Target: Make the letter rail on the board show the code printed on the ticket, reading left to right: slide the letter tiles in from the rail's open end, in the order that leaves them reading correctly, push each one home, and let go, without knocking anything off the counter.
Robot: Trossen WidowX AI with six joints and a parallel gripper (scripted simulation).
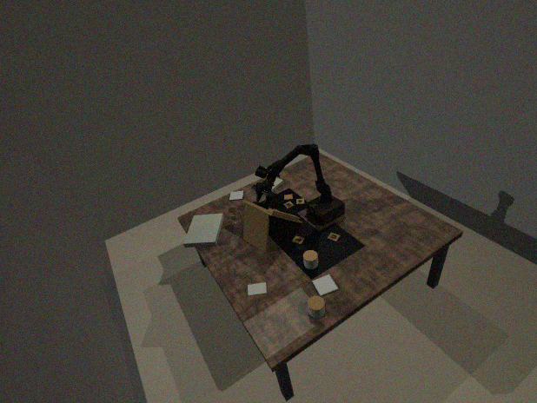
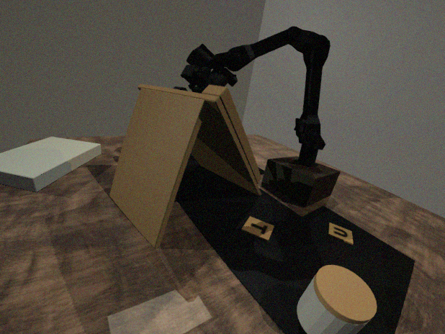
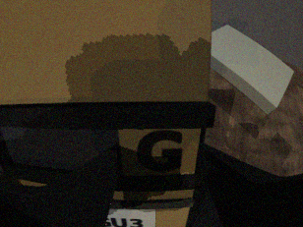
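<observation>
The white ticket is 80 mm below my gripper tip, 80 mm behind it and 30 mm to the left of it. Round my gripper tip: tan tile marked g (right at my gripper tip); then tile marked t (270 mm to the left, 160 mm below, 70 mm behind); then black mat (190 mm behind, 170 mm to the left, 170 mm below).
</observation>
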